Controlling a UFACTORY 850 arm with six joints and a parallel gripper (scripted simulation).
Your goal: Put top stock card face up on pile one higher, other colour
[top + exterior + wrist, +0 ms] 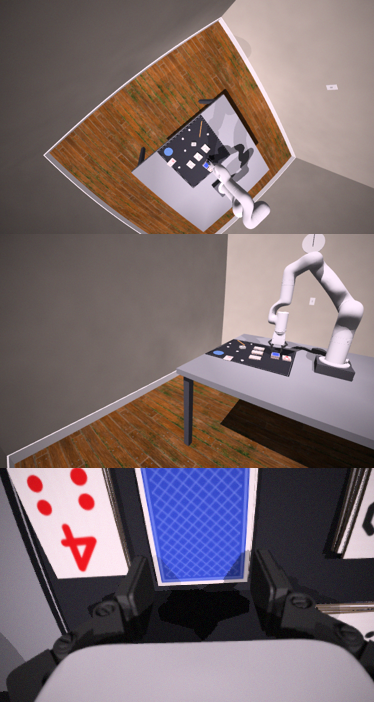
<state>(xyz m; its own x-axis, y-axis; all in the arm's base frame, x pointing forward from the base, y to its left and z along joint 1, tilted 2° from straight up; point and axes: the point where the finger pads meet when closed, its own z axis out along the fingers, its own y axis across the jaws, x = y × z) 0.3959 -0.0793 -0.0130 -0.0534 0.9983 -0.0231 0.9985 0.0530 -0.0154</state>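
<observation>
The red 4 card lies 30 mm to the left of my hand and 30 mm below it. Round my hand: black card cloth: 180 mm ahead, 20 mm to the left, 60 mm below; then red 4: 90 mm behind, 30 mm to the left, 40 mm below; then black 2: 150 mm ahead, 30 mm to the left, 40 mm below.
</observation>
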